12 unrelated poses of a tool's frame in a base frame.
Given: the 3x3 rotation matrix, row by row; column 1 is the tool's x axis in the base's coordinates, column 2 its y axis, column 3 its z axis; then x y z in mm. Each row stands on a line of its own.
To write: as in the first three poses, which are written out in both.
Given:
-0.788, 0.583, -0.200
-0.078, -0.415, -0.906
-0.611, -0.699, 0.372
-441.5, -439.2, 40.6
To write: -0.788, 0.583, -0.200, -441.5; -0.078, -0.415, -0.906, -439.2; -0.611, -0.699, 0.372, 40.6; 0, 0, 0, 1
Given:
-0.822, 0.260, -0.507
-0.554, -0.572, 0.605
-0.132, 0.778, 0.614
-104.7, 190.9, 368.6
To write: -0.822, 0.260, -0.507, -104.7; -0.554, -0.572, 0.605, 190.9; -0.132, 0.778, 0.614, 368.6; 0, 0, 0, 1
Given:
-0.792, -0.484, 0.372
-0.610, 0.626, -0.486
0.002, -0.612, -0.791
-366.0, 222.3, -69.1
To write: -0.792, -0.484, 0.372, -366.0; -0.610, 0.626, -0.486, 222.3; 0.002, -0.612, -0.791, -69.1; 0, 0, 0, 1
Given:
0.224, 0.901, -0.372
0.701, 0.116, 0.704
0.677, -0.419, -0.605
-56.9, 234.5, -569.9
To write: 0.224, 0.901, -0.372, -56.9; 0.701, 0.116, 0.704, 234.5; 0.677, -0.419, -0.605, -569.9; 0, 0, 0, 1
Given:
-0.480, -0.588, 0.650
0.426, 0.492, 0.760
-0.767, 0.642, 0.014
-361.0, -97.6, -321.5
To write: -0.480, -0.588, 0.650, -361.0; 0.426, 0.492, 0.760, -97.6; -0.767, 0.642, 0.014, -321.5; 0, 0, 0, 1
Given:
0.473, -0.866, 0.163
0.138, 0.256, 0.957
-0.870, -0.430, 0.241
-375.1, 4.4, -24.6
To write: 0.473, -0.866, 0.163, -375.1; 0.138, 0.256, 0.957, 4.4; -0.870, -0.430, 0.241, -24.6; 0, 0, 0, 1
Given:
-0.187, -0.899, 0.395
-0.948, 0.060, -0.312
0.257, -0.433, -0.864
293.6, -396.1, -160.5
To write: -0.187, -0.899, 0.395, 293.6; -0.948, 0.060, -0.312, -396.1; 0.257, -0.433, -0.864, -160.5; 0, 0, 0, 1
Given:
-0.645, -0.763, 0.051
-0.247, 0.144, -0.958
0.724, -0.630, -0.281
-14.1, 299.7, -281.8
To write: -0.645, -0.763, 0.051, -14.1; -0.247, 0.144, -0.958, 299.7; 0.724, -0.630, -0.281, -281.8; 0, 0, 0, 1
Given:
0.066, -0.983, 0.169
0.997, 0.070, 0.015
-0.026, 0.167, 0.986
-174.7, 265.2, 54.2
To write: 0.066, -0.983, 0.169, -174.7; 0.997, 0.070, 0.015, 265.2; -0.026, 0.167, 0.986, 54.2; 0, 0, 0, 1
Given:
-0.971, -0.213, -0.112
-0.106, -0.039, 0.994
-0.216, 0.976, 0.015
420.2, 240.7, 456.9
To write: -0.971, -0.213, -0.112, 420.2; -0.106, -0.039, 0.994, 240.7; -0.216, 0.976, 0.015, 456.9; 0, 0, 0, 1
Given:
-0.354, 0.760, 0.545
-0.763, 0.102, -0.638
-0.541, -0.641, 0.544
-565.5, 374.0, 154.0
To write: -0.354, 0.760, 0.545, -565.5; -0.763, 0.102, -0.638, 374.0; -0.541, -0.641, 0.544, 154.0; 0, 0, 0, 1
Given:
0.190, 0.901, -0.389
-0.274, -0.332, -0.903
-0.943, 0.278, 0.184
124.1, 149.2, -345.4
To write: 0.190, 0.901, -0.389, 124.1; -0.274, -0.332, -0.903, 149.2; -0.943, 0.278, 0.184, -345.4; 0, 0, 0, 1
